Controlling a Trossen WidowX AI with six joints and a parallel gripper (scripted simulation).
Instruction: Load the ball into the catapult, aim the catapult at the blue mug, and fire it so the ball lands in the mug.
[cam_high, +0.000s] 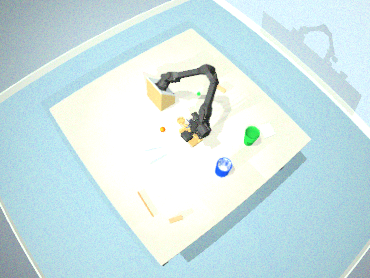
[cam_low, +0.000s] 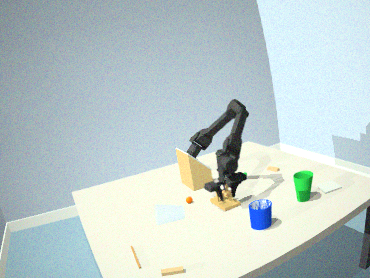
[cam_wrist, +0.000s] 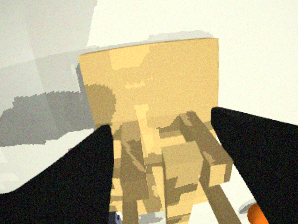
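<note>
Now: gripper tip 160 mm past the orange ball, 130 mm to the left of it and 20 mm above it. Round my gripper tip: small green ball: 260 mm behind, 230 mm to the left, 20 mm below; then blue mug: 270 mm ahead, 10 mm to the left, 10 mm below; then wooden catapult: 70 mm behind, 20 mm to the left, 20 mm above.
</note>
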